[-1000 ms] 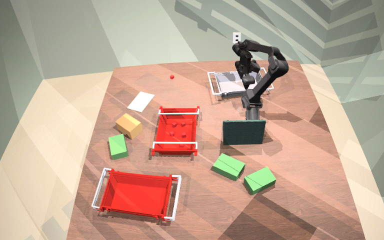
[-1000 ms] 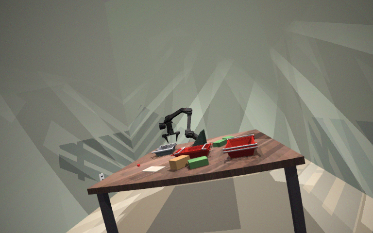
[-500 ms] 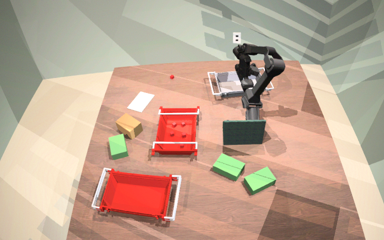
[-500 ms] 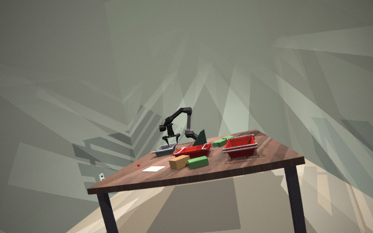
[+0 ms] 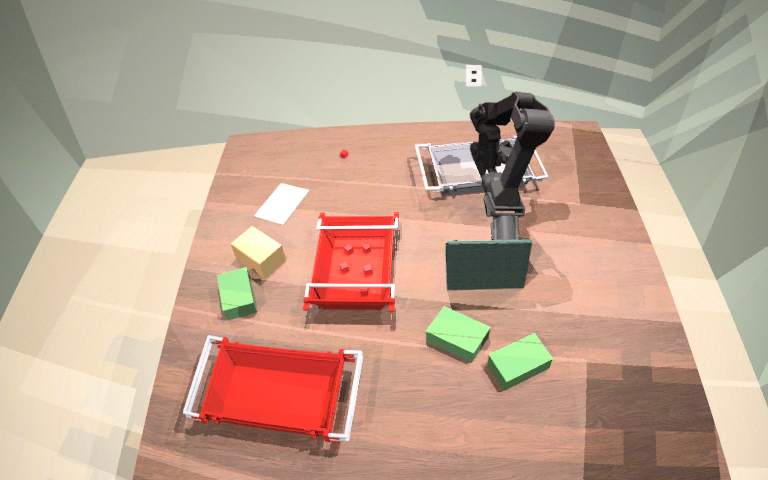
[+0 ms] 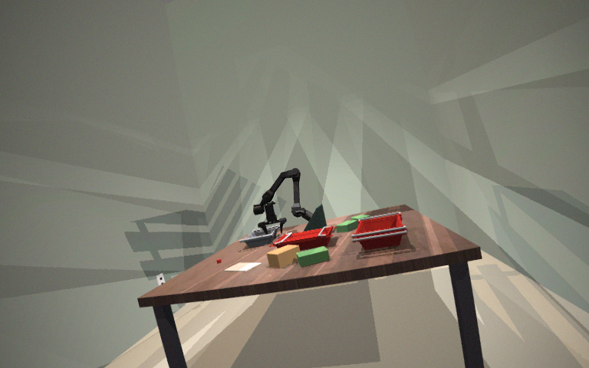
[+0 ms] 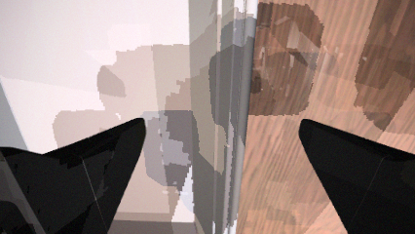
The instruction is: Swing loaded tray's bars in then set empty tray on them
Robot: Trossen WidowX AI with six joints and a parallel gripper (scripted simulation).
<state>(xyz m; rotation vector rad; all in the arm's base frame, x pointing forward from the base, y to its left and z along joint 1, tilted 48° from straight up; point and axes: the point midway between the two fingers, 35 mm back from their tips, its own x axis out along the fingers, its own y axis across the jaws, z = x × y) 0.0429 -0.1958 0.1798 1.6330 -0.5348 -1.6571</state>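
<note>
Right now the grey tray is 20 mm ahead of my gripper tip, 80 mm to the right of it and 20 mm above it. The rest, counted from my gripper tip: white sheet: 580 mm ahead, 60 mm to the left, 20 mm below; red cube: 430 mm ahead, 160 mm to the right, 20 mm below; tan box: 590 mm ahead, 280 mm to the left.
</note>
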